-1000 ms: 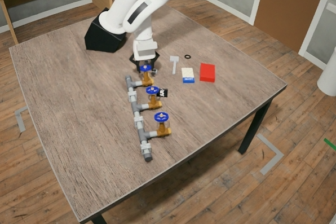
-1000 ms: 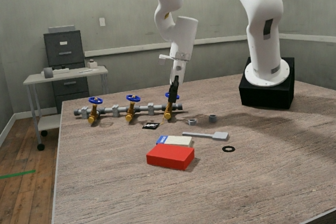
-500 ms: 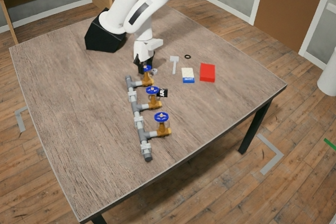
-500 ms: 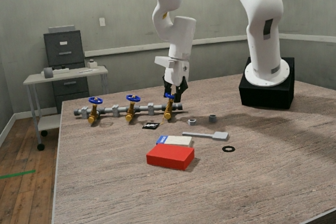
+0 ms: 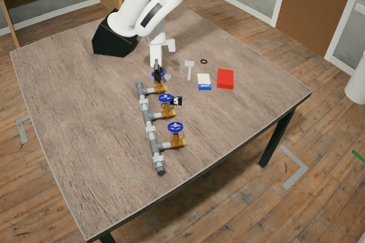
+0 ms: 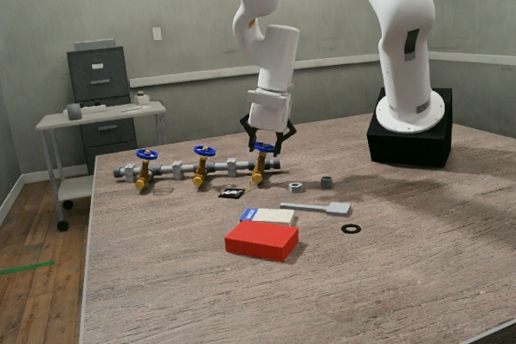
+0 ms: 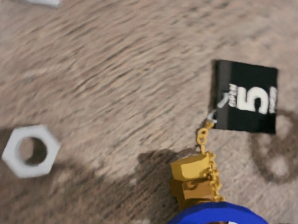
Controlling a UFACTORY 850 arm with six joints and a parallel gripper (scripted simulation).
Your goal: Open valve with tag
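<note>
My gripper is now 90 mm to the right of the grey hex nut, 90 mm above it and 50 mm past it. Also, from my hand: grey cap 130 mm behind, 100 mm below, 90 mm to the left; grey t-shaped tool 230 mm to the left, 100 mm below, 50 mm behind; black tag 100 mm below, 100 mm ahead, 40 mm to the left.
</note>
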